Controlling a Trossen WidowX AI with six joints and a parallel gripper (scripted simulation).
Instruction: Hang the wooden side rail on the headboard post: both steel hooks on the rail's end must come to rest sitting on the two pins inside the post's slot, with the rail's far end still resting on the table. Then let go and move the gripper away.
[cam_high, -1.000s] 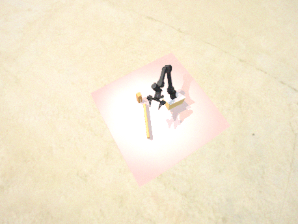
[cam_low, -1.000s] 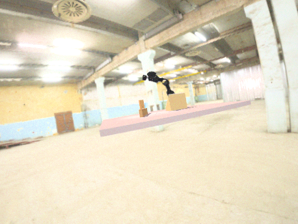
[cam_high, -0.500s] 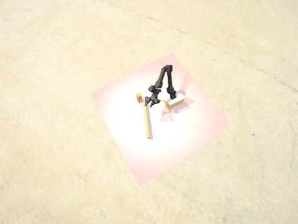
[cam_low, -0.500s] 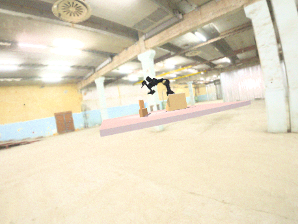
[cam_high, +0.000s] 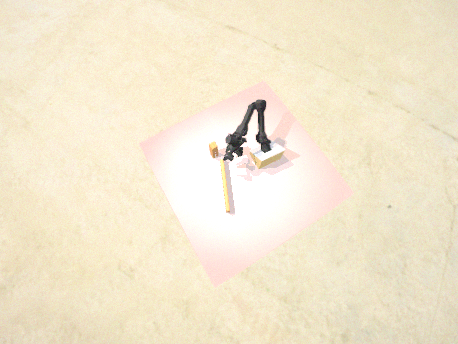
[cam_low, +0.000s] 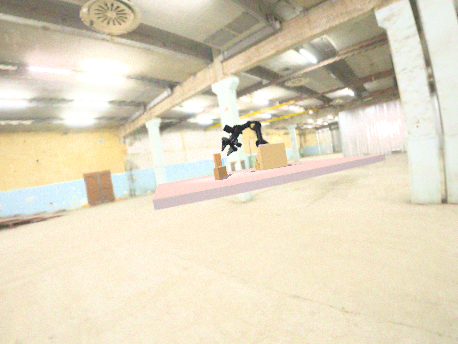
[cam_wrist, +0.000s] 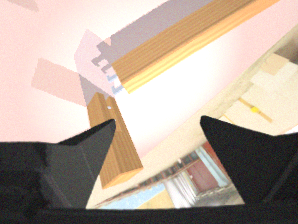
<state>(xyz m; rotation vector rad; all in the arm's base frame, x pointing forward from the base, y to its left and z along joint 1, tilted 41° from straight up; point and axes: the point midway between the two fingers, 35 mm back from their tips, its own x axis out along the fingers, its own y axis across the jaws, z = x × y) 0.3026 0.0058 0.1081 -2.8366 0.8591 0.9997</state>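
Right now my gripper tip is 4 cm short of the headboard post, 11 cm to the left of it and 7 cm above it.
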